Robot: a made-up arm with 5 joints. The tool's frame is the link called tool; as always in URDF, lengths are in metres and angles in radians. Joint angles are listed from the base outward. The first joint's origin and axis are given. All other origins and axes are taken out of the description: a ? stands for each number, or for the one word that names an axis. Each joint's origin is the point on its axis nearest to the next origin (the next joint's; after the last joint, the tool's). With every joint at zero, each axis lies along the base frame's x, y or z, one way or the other. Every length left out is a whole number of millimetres.
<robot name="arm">
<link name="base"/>
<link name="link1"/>
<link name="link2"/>
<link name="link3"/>
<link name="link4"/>
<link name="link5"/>
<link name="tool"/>
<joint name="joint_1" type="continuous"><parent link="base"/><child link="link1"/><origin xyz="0 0 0.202"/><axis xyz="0 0 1"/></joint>
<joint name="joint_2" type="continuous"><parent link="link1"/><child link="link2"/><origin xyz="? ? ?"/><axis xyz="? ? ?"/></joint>
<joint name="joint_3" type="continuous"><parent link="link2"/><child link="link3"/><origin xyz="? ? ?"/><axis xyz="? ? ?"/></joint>
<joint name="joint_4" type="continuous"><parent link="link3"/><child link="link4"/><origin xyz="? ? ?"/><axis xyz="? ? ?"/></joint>
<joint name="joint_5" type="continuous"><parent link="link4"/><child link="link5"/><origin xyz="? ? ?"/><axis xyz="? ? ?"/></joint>
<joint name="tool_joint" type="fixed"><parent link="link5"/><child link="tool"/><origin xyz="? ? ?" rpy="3.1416 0 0"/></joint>
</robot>
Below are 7 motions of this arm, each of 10 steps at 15 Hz.
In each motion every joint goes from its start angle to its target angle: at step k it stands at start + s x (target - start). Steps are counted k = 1, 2, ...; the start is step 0. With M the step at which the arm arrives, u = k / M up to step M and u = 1 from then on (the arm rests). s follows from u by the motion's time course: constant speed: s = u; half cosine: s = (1 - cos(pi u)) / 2; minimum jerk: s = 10 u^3 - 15 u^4 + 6 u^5.
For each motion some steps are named. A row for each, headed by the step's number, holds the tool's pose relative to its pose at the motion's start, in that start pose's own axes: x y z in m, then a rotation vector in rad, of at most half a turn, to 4 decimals.
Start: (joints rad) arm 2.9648 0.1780 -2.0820 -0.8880 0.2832
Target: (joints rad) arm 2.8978 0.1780 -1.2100 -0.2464 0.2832
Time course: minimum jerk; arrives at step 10
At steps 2, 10:
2: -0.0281 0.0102 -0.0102 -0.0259 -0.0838 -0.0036
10: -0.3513 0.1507 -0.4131 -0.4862 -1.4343 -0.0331

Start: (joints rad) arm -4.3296 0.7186 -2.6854 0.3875 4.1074
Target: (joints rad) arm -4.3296 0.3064 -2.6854 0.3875 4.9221
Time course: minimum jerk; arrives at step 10
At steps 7, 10:
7: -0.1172 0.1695 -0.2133 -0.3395 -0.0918 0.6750
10: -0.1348 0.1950 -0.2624 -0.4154 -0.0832 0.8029

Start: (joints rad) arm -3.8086 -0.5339 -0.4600 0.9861 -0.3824
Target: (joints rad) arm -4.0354 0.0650 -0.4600 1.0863 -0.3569
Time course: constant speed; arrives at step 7
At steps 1, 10:
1: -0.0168 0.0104 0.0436 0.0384 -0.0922 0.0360
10: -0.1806 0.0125 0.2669 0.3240 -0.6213 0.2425

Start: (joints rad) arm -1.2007 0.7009 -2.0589 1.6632 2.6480
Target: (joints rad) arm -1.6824 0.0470 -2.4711 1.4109 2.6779
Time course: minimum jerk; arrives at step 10
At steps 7, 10:
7: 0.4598 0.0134 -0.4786 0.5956 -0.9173 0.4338
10: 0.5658 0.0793 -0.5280 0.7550 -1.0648 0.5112

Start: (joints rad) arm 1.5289 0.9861 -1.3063 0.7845 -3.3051
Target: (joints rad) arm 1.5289 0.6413 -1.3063 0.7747 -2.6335
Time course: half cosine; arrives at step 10
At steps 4, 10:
4: -0.0223 -0.0037 -0.0803 0.0058 -0.1226 0.2317
10: -0.0379 -0.0063 -0.2373 -0.0619 -0.3559 0.6644

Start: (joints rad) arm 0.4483 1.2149 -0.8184 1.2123 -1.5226
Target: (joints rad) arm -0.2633 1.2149 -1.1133 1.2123 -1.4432
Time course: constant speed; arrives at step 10
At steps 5, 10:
5: -0.0325 0.0210 -0.0842 -0.1214 0.3650 0.0519
10: -0.1213 0.0325 -0.1367 -0.2191 0.7324 0.1535

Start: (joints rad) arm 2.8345 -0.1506 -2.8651 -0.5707 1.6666
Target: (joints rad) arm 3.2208 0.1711 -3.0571 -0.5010 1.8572
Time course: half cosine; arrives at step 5
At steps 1, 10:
1: 0.0067 0.0132 -0.0038 -0.0173 0.0175 0.0516
10: 0.0187 0.1377 -0.0534 -0.1697 0.1671 0.5538

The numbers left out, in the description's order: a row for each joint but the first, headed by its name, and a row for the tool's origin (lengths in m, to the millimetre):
joint_2: xyz 0 0 0, axis 0 1 0
joint_3: xyz 0.038 0 0.204, axis 0 1 0
joint_4: xyz 0.116 0 -0.512, axis 0 1 0
joint_5: xyz 0.081 0 -0.104, axis 0 0 -1
tool: xyz 0 0 0

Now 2 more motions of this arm.
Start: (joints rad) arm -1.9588 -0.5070 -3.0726 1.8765 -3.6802
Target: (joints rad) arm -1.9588 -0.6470 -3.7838 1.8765 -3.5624
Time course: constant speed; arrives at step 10
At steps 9, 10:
9: 0.2294 0.1371 -0.3509 0.3577 -0.6778 0.1008
10: 0.2666 0.1593 -0.3751 0.3931 -0.7555 0.1106

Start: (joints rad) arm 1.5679 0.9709 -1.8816 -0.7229 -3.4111
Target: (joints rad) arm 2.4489 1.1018 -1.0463 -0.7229 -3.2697
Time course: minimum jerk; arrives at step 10
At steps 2, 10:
2: 0.0213 0.0459 -0.0109 -0.0639 0.0406 0.0100
10: 0.3076 0.4167 -0.5269 -0.9924 0.7156 -0.2498

